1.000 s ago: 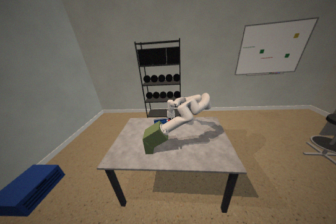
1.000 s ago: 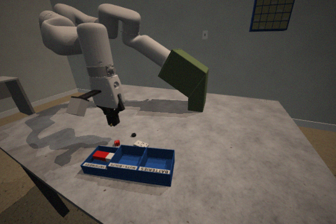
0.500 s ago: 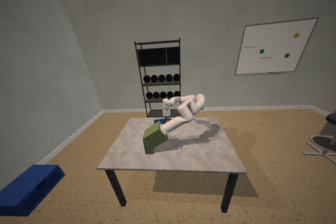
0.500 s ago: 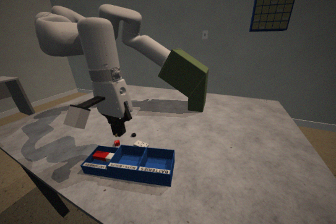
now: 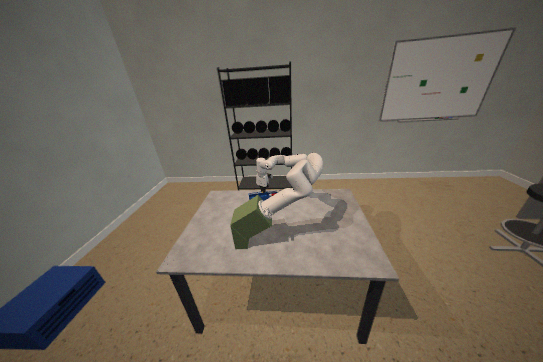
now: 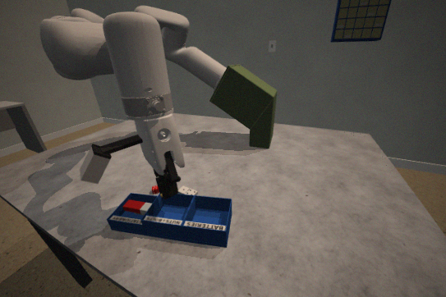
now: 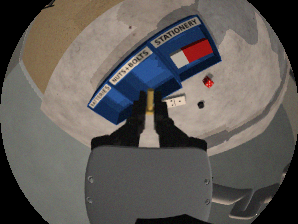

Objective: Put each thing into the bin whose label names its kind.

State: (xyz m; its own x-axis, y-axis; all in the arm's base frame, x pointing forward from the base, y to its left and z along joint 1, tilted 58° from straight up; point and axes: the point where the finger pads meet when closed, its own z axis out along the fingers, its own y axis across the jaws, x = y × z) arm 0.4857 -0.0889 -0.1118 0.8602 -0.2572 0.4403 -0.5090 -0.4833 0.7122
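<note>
Now: the blue bin 1 cm ahead of my hand and 7 cm below it. The rest, counted from my hand: brass bolt 1 cm behind, 2 cm below; red-and-white eraser 2 cm ahead, 7 cm to the right, 7 cm below; small silver piece 2 cm ahead, 8 cm to the right, 8 cm below.
</note>
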